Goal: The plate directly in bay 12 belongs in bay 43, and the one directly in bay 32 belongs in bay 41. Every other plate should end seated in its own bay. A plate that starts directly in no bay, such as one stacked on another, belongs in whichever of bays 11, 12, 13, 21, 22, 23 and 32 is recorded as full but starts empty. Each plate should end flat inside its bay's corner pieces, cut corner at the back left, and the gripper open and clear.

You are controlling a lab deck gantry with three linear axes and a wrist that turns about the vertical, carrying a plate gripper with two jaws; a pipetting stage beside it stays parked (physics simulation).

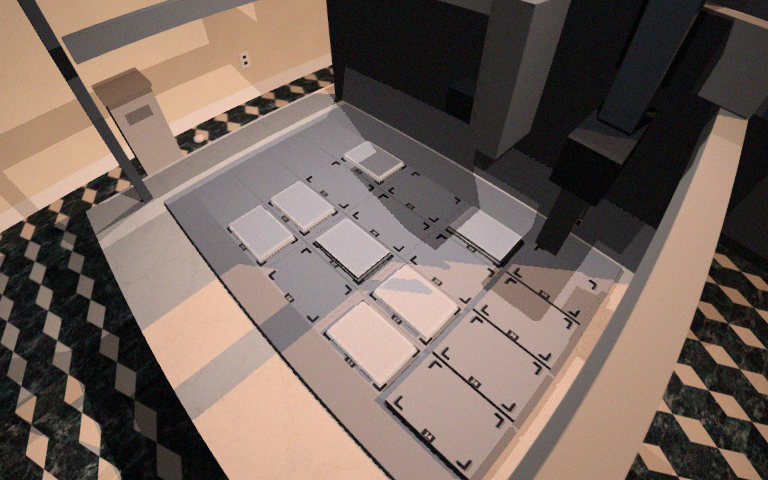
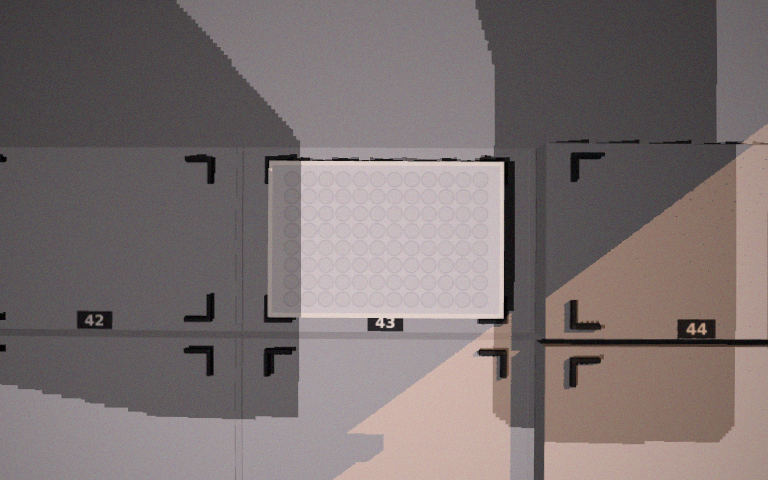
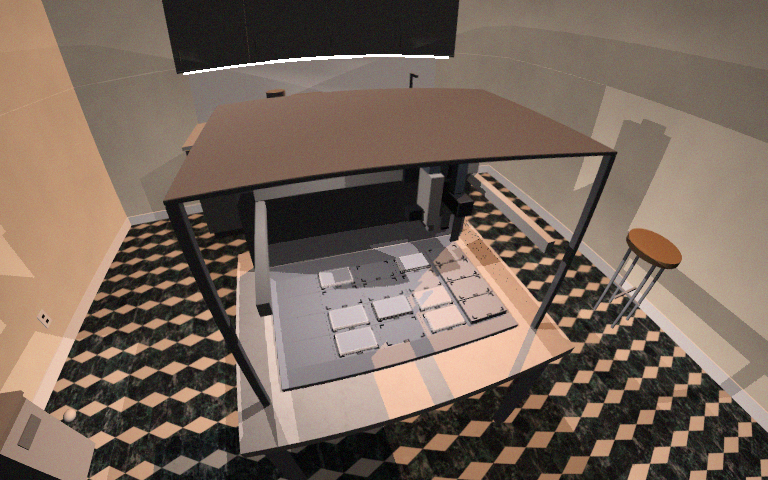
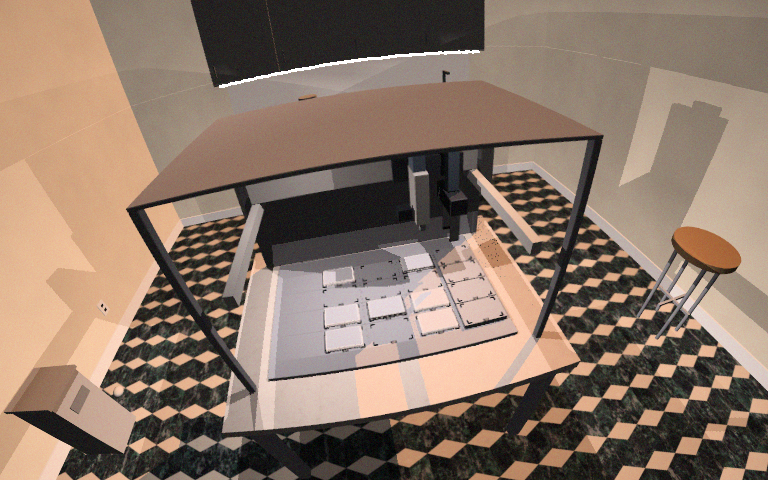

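Seen in the pictures: gripper, fingertip midpoint: (image 1: 558, 232) (image 3: 449, 234) (image 4: 450, 234); robot's base, link origin: (image 1: 229, 229) (image 3: 340, 356) (image 4: 326, 352).
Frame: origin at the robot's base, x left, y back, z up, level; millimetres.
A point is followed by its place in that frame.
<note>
A white plate (image 1: 488, 234) @[x 361, y -400, z 14 mm] (image 2: 385, 240) @[x 364, y -392, z 14 mm] (image 3: 414, 261) @[x 359, y -401, z 14 mm] (image 4: 417, 262) @[x 357, y -395, z 14 mm] lies within the corner pieces of bay 43, with a dark strip along its right side. Another plate (image 1: 373, 161) @[x 356, y -74, z 14 mm] (image 3: 335, 277) @[x 357, y -61, z 15 mm] (image 4: 338, 276) @[x 356, y -65, z 14 mm] is in bay 41. White plates also lie in bay 11 (image 1: 261, 233) @[x 40, y -75, z 14 mm], bay 21 (image 1: 303, 206) @[x 147, y -76, z 14 mm], bay 22 (image 1: 352, 249) @[x 144, y -236, z 14 mm], bay 13 (image 1: 372, 343) @[x 40, y -399, z 14 mm] and bay 23 (image 1: 419, 302) @[x 149, y -402, z 14 mm]. Bays 12 and 32 hold no plate. My gripper (image 1: 560, 240) @[x 319, y -522, z 160 mm] (image 3: 455, 237) @[x 319, y -522, z 160 mm] (image 4: 450, 233) @[x 319, y -522, z 160 mm] is open and empty, raised at the back right beyond bay 43. Its far jaw is mostly lost in shadow.
Bay 42 (image 2: 94, 319) @[x 318, y -228, z 0 mm] and bay 44 (image 2: 696, 328) @[x 318, y -556, z 15 mm] flank bay 43 and hold no plate. The parked pipetting stage (image 1: 505, 79) (image 3: 431, 198) (image 4: 419, 198) stands left of the gripper. Dark frame posts (image 3: 574, 243) @[x -110, y -703, z 393 mm] (image 4: 569, 243) @[x -115, y -706, z 398 mm] stand at the table's right.
</note>
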